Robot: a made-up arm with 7 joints. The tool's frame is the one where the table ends. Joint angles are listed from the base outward.
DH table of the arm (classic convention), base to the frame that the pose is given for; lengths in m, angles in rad. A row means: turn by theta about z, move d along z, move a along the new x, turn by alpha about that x. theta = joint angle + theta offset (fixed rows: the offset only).
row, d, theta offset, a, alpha
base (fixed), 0, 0, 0, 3.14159
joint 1, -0.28, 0, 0, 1.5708
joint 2, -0.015, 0, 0, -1.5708
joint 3, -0.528, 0, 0, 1.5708
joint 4, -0.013, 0, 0, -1.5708
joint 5, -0.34, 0, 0, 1.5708
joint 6, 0, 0, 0, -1.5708
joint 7, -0.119, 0, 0, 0
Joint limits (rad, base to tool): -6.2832..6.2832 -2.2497..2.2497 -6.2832..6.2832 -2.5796..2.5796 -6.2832..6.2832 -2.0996..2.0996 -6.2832..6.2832
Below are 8 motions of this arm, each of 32 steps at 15 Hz.
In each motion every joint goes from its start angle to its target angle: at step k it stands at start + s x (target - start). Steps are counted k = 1, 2, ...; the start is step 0. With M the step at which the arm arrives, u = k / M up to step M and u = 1 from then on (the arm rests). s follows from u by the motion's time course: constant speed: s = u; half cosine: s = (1 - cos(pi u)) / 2; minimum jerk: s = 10 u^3 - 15 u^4 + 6 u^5.
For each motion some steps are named. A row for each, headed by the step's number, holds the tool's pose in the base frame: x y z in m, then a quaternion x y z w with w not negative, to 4 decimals.
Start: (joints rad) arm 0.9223 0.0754 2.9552 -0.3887 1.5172 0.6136 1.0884
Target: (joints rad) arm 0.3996 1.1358 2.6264 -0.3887 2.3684 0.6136 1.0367
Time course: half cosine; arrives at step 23
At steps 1, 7, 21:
1: 0.2086 -0.1164 1.1994 0.9355 -0.0222 -0.3353 0.1094
7: 0.3638 -0.2275 1.1243 0.9029 0.0230 -0.4243 0.0652
21: 0.8718 -0.2241 0.5435 0.6468 0.1862 -0.7374 0.0571

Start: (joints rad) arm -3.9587 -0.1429 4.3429 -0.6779 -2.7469 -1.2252 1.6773
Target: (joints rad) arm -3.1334 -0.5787 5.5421 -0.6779 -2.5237 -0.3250 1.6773
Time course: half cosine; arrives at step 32
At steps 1, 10, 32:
1: -0.0904 0.1121 1.1756 -0.8819 -0.3678 0.0937 0.2797
10: 0.0015 0.2352 1.1706 -0.9752 -0.1431 0.0220 0.1675
32: 0.6347 0.2111 0.9416 0.7066 -0.5771 -0.1318 0.3876

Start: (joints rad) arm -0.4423 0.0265 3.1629 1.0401 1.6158 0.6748 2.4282
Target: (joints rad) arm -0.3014 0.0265 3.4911 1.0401 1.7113 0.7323 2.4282
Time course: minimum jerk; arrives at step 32
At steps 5, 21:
5: -0.3512 -0.0719 1.0396 -0.7670 0.3609 -0.5289 0.0410
21: -0.3465 0.0620 1.0418 0.6760 -0.5220 0.5166 0.0611

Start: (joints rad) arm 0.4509 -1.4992 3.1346 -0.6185 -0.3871 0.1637 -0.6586
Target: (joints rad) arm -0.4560 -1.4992 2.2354 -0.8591 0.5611 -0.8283 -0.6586
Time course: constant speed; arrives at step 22
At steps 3, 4, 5, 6, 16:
3: -0.8164 0.3116 0.6151 -0.2941 0.8555 -0.2896 0.3127
4: -0.8184 0.2890 0.6202 -0.3015 0.8632 -0.2822 0.2904
5: -0.8195 0.2667 0.6246 -0.3083 0.8701 -0.2757 0.2681
6: -0.8200 0.2447 0.6282 -0.3146 0.8761 -0.2701 0.2460
16: -0.7965 0.0350 0.6211 -0.3430 0.9037 -0.2511 0.0517

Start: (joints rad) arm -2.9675 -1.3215 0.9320 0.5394 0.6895 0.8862 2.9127
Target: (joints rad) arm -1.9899 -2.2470 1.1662 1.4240 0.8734 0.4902 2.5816
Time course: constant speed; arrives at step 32
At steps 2, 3, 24, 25, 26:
2: 0.8448 0.0987 0.5492 0.7044 -0.2680 -0.0440 0.6558
3: 0.8498 0.0798 0.5277 0.7004 -0.2686 -0.0584 0.6588
24: 0.7274 -0.2431 0.1247 0.6816 -0.2552 -0.3407 0.5952
25: 0.7141 -0.2513 0.1102 0.6839 -0.2545 -0.3519 0.5862
26: 0.7005 -0.2586 0.0964 0.6866 -0.2539 -0.3629 0.5766

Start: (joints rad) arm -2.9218 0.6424 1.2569 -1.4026 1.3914 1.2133 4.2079
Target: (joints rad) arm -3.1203 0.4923 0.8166 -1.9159 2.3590 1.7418 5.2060
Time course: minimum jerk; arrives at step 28
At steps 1, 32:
1: -0.2420 -0.2552 0.9085 0.0828 -0.9351 -0.1129 0.3257
32: 0.0621 -0.1196 0.7023 0.1485 -0.5187 0.5425 0.6438

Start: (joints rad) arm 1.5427 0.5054 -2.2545 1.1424 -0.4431 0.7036 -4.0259
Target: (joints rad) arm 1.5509 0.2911 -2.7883 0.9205 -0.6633 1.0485 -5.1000
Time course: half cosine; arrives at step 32
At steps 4, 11, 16, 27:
4: 0.2922 -0.0475 0.9849 0.7509 -0.1926 -0.1793 0.6057
11: 0.2420 0.0074 1.0134 0.7690 -0.0545 -0.1799 0.6110
16: 0.1859 0.0593 1.0354 0.7548 0.0919 -0.1835 0.6230
27: 0.0763 0.1372 1.0578 0.6394 0.3452 -0.2037 0.6561

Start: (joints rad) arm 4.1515 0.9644 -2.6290 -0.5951 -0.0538 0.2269 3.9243
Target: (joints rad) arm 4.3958 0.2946 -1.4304 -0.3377 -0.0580 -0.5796 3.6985
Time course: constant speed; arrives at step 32
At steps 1, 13, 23, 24, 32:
1: -0.3472 0.8036 0.6550 0.7498 0.2867 -0.0170 0.5961
13: -0.1320 0.7102 0.9079 0.8452 0.0866 -0.0980 0.5181
23: 0.0282 0.5305 1.0732 0.8823 -0.0767 -0.2173 0.4104
24: 0.0420 0.5083 1.0863 0.8834 -0.0920 -0.2311 0.3972
32: 0.1317 0.3122 1.1651 0.8722 -0.2046 -0.3473 0.2772

